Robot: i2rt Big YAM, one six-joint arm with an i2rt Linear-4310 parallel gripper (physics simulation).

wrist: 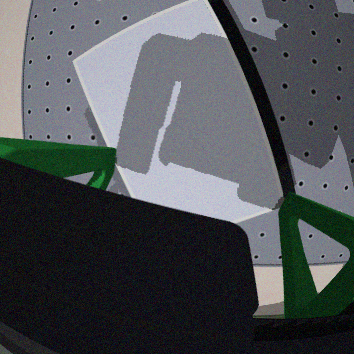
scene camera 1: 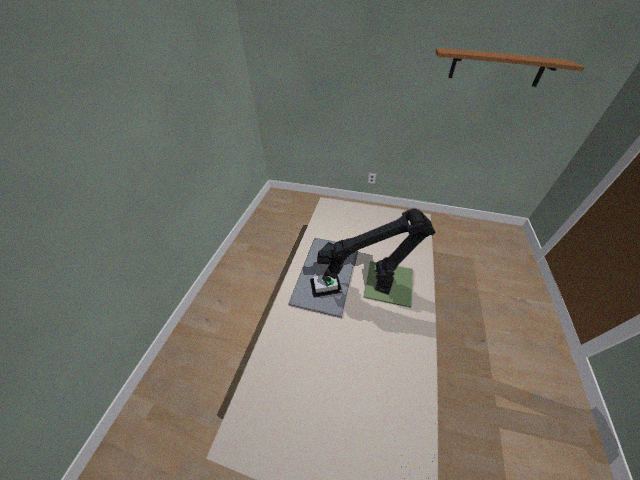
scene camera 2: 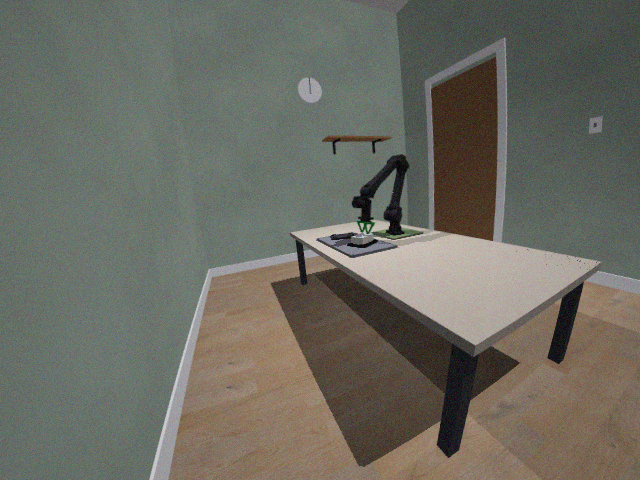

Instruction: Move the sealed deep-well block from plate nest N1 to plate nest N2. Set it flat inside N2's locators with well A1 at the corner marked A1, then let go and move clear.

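Pixels of known places: gripper, between the fingertips: (wrist: pixel 202 181) (scene camera 1: pixel 330 279) (scene camera 2: pixel 364 233); arm's base, origin of its link: (scene camera 1: pixel 384 284) (scene camera 2: pixel 395 233).
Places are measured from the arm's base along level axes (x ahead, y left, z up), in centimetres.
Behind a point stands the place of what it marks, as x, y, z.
Observation:
The sealed block (scene camera 1: pixel 318 285) {33.3, 19.4, 5.4} (scene camera 2: pixel 361 239) {34.1, 21.3, 4.5} (wrist: pixel 200 100) {32.5, 14.2, 5.4} is a pale box with a smooth top. It sits in or on a black nest (scene camera 1: pixel 326 295) (scene camera 2: pixel 368 244) {29.8, 21.0, 0.8} (wrist: pixel 260 95) {33.9, 10.4, 1.3} on the grey perforated board (scene camera 1: pixel 325 310) {24.7, 29.2, 0.1} (scene camera 2: pixel 361 252) {38.5, 31.4, 0.1} (wrist: pixel 40 100) {30.4, 28.7, 0.1}. The nest's black edge shows along the block's right side in the wrist view. My gripper (scene camera 1: pixel 328 281) {28.6, 13.1, 6.0} (scene camera 2: pixel 365 230) {28.6, 13.1, 6.0} (wrist: pixel 202 181) {28.6, 13.1, 6.0} is open and empty, with green fingers pointing down over the block, one toward each side. Its body hides the block's near left part in the wrist view. Nest labels, the A1 mark and well A1 cannot be read.
A low dark shape (scene camera 2: pixel 342 236) {37.0, -7.0, 1.3} lies on the board's far part in scene camera 2; the arm covers that area in scene camera 1. The arm's base stands on a green mat (scene camera 1: pixel 404 289) {-11.7, -1.0, 0.1} (scene camera 2: pixel 413 233) {-10.2, 7.2, -0.3} beside the board. Both rest on the pale table (scene camera 1: pixel 351 392) {-1.9, 60.7, -1.2} (scene camera 2: pixel 449 279) {21.3, 76.7, -1.2}.

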